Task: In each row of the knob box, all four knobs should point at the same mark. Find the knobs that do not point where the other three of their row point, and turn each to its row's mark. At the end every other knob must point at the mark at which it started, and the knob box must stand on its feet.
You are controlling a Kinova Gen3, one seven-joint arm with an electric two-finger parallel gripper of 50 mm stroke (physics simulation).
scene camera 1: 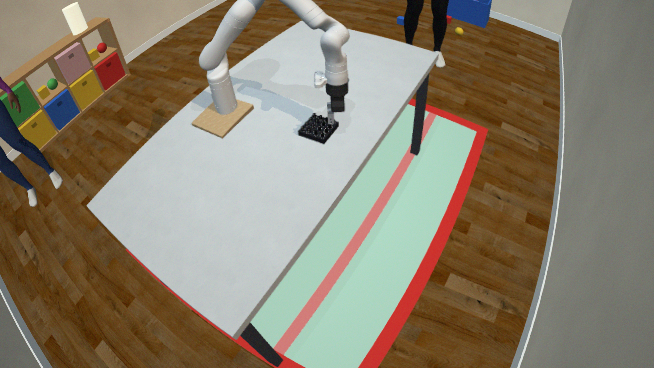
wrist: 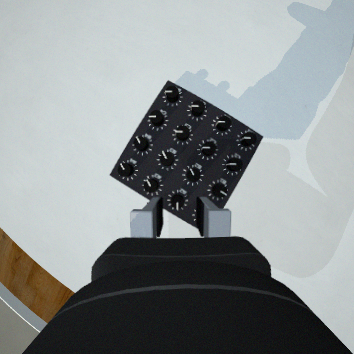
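Seen in the pictures: gripper, between the fingertips: (scene camera 1: 330, 120) (wrist: 179, 210); arm's base, origin of its link: (scene camera 1: 227, 107).
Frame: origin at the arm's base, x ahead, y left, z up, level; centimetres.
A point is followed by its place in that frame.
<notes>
The black knob box (scene camera 1: 318, 128) @[z 1.2, x 43.1, y 3.9 cm] (wrist: 175, 145) @[z 0.1, x 41.6, y 4.5 cm] lies flat on the table, turned askew in the wrist view. In the wrist view, the upper-right row and the row beside it point left. In the third row, three knobs point upper left; the knob nearest the right corner (wrist: 218, 190) @[z 1.7, x 43.0, y 9.7 cm] points lower right. In the lower-left row, the first two knobs (wrist: 126, 169) @[z 1.7, x 45.7, y 2.2 cm] (wrist: 152, 185) @[z 1.7, x 45.7, y 4.8 cm] point upper left and the third knob (wrist: 177, 201) @[z 1.7, x 45.6, y 7.3 cm] points down. The fourth is mostly hidden behind the right finger. My gripper (scene camera 1: 330, 121) @[z 3.3, x 46.0, y 7.7 cm] (wrist: 179, 210) @[z 3.3, x 46.0, y 7.7 cm] is open and empty, over the box's lower edge in the wrist view.
The grey-white table (scene camera 1: 210, 200) @[z -2.1, x 27.0, y -38.8 cm] (wrist: 60, 110) @[z -2.1, x 44.8, y -9.3 cm] bears the box and the arm's wooden base plate (scene camera 1: 215, 126) @[z -0.6, x 3.3, y -11.0 cm]. The table's long edge lies to the right of the box in the scene view. A person's legs (scene camera 1: 432, 25) show behind the table's far corner.
</notes>
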